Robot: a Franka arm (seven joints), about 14 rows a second.
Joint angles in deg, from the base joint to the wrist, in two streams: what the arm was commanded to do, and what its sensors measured. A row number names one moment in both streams.
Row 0, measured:
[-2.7, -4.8, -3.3, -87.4, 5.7, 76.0, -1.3]
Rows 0 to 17, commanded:
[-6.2, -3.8, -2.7, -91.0, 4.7, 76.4, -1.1]
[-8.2, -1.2, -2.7, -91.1, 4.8, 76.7, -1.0]
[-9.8, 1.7, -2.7, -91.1, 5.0, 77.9, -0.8]
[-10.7, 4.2, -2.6, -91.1, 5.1, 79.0, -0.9]
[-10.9, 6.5, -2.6, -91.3, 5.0, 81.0, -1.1]
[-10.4, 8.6, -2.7, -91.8, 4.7, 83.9, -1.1]
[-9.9, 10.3, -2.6, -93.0, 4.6, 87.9, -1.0]
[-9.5, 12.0, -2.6, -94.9, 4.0, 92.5, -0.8]
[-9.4, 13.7, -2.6, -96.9, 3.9, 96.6, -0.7]
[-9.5, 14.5, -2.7, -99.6, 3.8, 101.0, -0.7]
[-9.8, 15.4, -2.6, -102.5, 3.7, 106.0, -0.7]
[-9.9, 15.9, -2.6, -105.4, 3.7, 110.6, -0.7]
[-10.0, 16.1, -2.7, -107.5, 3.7, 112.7, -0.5]
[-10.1, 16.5, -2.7, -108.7, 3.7, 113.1, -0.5]
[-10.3, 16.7, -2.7, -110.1, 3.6, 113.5, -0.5]
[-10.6, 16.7, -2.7, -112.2, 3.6, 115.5, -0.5]
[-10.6, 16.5, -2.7, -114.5, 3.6, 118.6, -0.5]
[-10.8, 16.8, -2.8, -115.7, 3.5, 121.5, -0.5]
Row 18, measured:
[-9.9, 18.2, -3.2, -111.5, 4.5, 116.9, -1.4]
